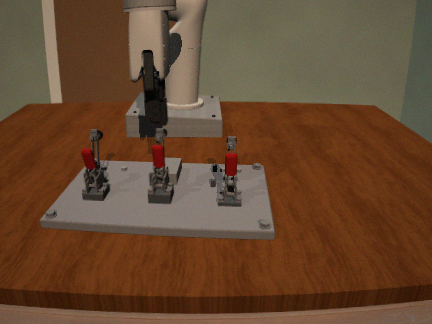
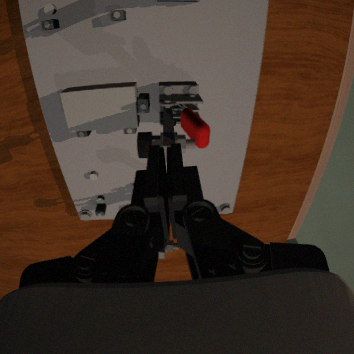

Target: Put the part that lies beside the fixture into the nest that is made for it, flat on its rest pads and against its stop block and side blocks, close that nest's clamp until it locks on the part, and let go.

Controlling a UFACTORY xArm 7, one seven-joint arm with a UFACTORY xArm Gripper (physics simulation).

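Pixels of known places: gripper, between the fingertips: [image 1: 157, 124] [image 2: 167, 166]; arm's base, origin of its link: [image 1: 180, 103].
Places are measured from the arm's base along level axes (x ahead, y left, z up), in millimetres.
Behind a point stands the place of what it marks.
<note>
The part, a pale rectangular block [image 1: 175, 170] {x 413, y 11, z -11 mm} [image 2: 100, 107] {x 392, y -1, z -11 mm}, lies in the middle nest, its end toward the stop block [image 2: 143, 103] {x 432, y -4, z -14 mm} and small side blocks [image 2: 82, 133] {x 366, y -25, z -14 mm} along one long side. The nest's clamp has a red handle [image 1: 158, 156] {x 477, y -9, z 40 mm} [image 2: 196, 129] {x 470, y -5, z 55 mm}. Its arm stands raised, with the dark-tipped spindle [image 2: 145, 144] {x 438, y -3, z 70 mm} off the part. My gripper [image 1: 152, 134] {x 450, y -12, z 82 mm} [image 2: 167, 166] {x 450, y -12, z 82 mm} is shut and empty, its fingertips beside the raised arm's end. Whether they touch it I cannot tell. The part's rest pads are hidden under it.
The grey fixture plate [image 1: 120, 217] {x 525, y -66, z -38 mm} [image 2: 230, 60] {x 520, y 25, z -38 mm} lies on the wooden table [image 1: 340, 225] {x 531, y 268, z -53 mm} [image 2: 300, 100] {x 619, y -24, z -52 mm}. A left clamp with a red handle [image 1: 88, 159] {x 475, y -119, z 35 mm} and a right clamp with a red handle [image 1: 231, 164] {x 486, y 100, z 31 mm} stand on either side, arms raised. Bolt heads [image 1: 264, 224] {x 556, y 143, z -31 mm} mark the plate's corners.
</note>
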